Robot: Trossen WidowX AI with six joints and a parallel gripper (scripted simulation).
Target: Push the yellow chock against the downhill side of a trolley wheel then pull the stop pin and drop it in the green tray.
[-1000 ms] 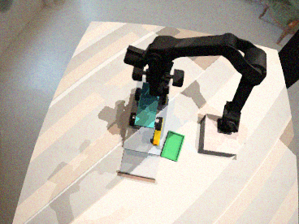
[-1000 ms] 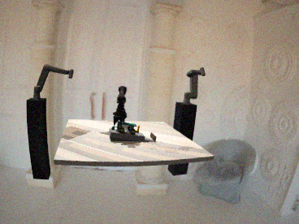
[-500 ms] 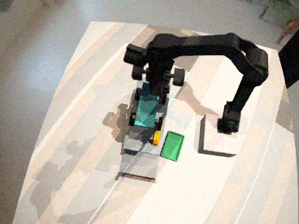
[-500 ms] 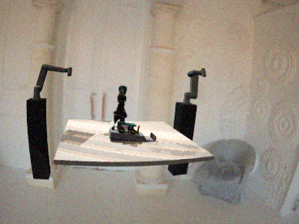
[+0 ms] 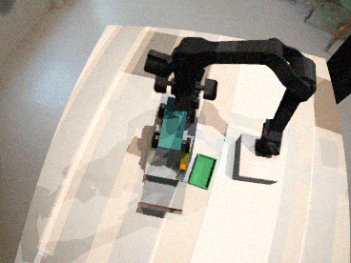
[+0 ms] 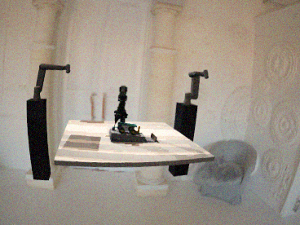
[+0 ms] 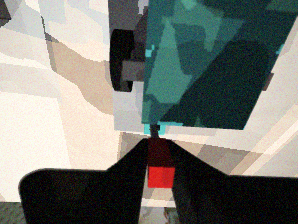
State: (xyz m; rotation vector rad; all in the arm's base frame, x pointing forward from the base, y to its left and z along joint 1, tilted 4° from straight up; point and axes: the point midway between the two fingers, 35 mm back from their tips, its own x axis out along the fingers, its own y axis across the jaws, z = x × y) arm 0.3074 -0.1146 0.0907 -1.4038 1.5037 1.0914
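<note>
The green tray lies 220 mm to the left of my gripper tip, 170 mm below it and 100 mm behind it. The rest, counted from my gripper tip: red-headed stop pin: right at my gripper tip; then teal trolley: 100 mm to the left, 40 mm below, 20 mm ahead; then yellow chock: 210 mm to the left, 80 mm below, 30 mm behind.
</note>
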